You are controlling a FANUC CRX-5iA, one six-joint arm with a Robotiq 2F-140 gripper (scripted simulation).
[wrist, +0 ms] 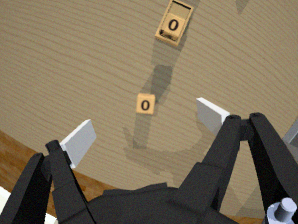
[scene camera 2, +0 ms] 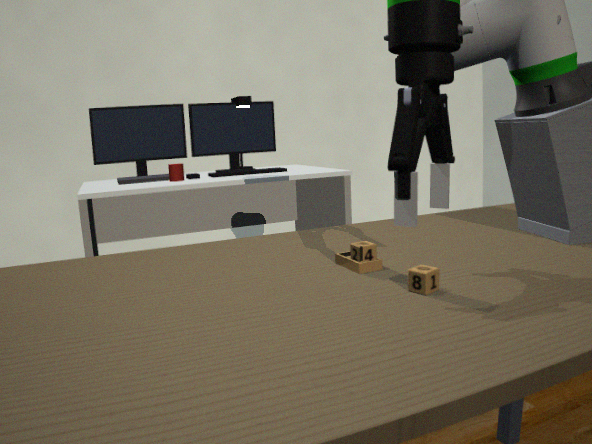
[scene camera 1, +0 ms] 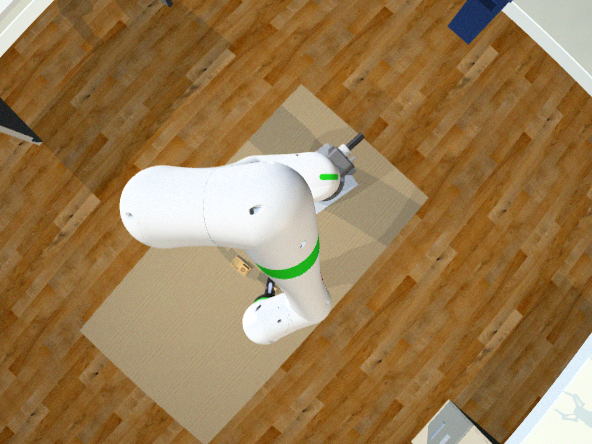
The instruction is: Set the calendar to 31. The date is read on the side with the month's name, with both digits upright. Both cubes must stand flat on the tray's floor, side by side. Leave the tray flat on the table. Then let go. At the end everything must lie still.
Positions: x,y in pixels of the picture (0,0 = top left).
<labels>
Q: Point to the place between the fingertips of my gripper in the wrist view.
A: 143,119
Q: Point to a cube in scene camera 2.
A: At 422,279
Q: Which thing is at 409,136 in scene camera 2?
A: My gripper.
</labels>
